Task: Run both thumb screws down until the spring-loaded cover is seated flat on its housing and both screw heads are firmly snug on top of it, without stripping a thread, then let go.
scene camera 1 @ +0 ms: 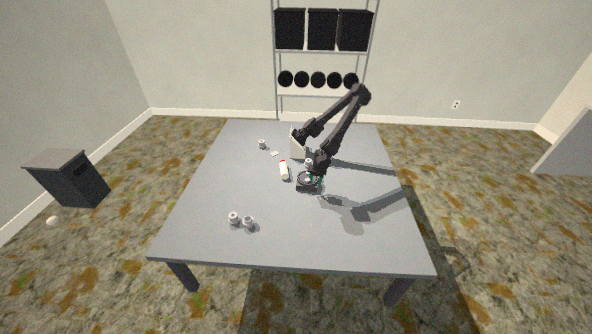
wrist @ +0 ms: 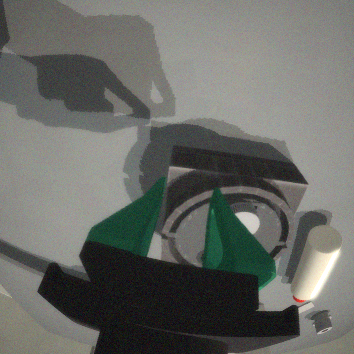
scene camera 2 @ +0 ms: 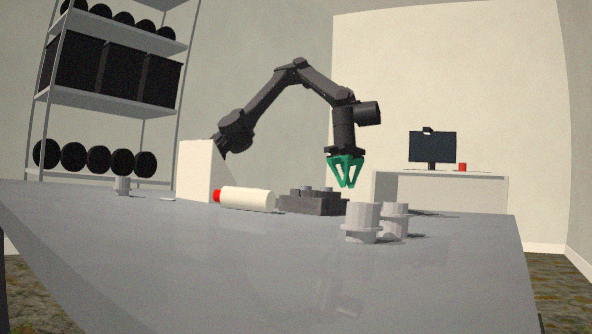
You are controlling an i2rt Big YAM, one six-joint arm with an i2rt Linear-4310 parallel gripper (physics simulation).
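Places are measured from the arm's base along level axes (x ahead, y right, z down), in metres.
Where they show: gripper, between the fingertips: (scene camera 1: 314, 183) (wrist: 188, 188) (scene camera 2: 347, 187); arm's base, origin of its link: (scene camera 1: 297, 138) (scene camera 2: 205, 160).
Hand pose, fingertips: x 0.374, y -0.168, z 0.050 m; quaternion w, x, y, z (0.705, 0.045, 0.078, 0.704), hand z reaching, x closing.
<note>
Each offset is from my fingertips to the top centre of the thing. "*": to the spot under its first point.
The dark housing @(dx -0.059, dy +0.050, dz +0.011 m) (scene camera 1: 306, 188) (scene camera 2: 300, 204) (wrist: 225, 164) stands on the table with the round grey cover @(* dx -0.055, dy +0.014, dz +0.014 m) (wrist: 192, 232) in its ring. One thumb screw @(dx -0.091, dy +0.052, dz +0.001 m) (scene camera 2: 306, 188) and another thumb screw @(dx -0.027, dy +0.048, dz +0.000 m) (scene camera 2: 326, 189) stand up from the cover in scene camera 2. In the wrist view one pale screw head @(* dx -0.024, dy +0.052, dz +0.000 m) (wrist: 247, 223) shows beside the right finger; the other is mostly hidden behind that finger. Whether the cover is flat cannot be told. My gripper (scene camera 1: 315, 180) (scene camera 2: 348, 187) (wrist: 188, 188) is partly open and empty, its green fingertips above the housing's edge, apart from both screws.
A cream bottle @(dx -0.140, dy +0.215, dz +0.017 m) (scene camera 1: 284, 170) (scene camera 2: 247, 198) (wrist: 317, 260) with a red cap lies beside the housing. A pale fitting @(dx -0.230, dy +0.071, dz +0.017 m) (scene camera 1: 308, 162) stands behind it. Two more pale fittings @(dx +0.284, dy +0.377, dz +0.017 m) (scene camera 1: 233, 218) @(dx +0.291, dy +0.296, dz +0.017 m) (scene camera 1: 248, 221) stand nearer the table's front; another @(dx -0.382, dy +0.439, dz +0.017 m) (scene camera 1: 261, 144) stands at the back left.
</note>
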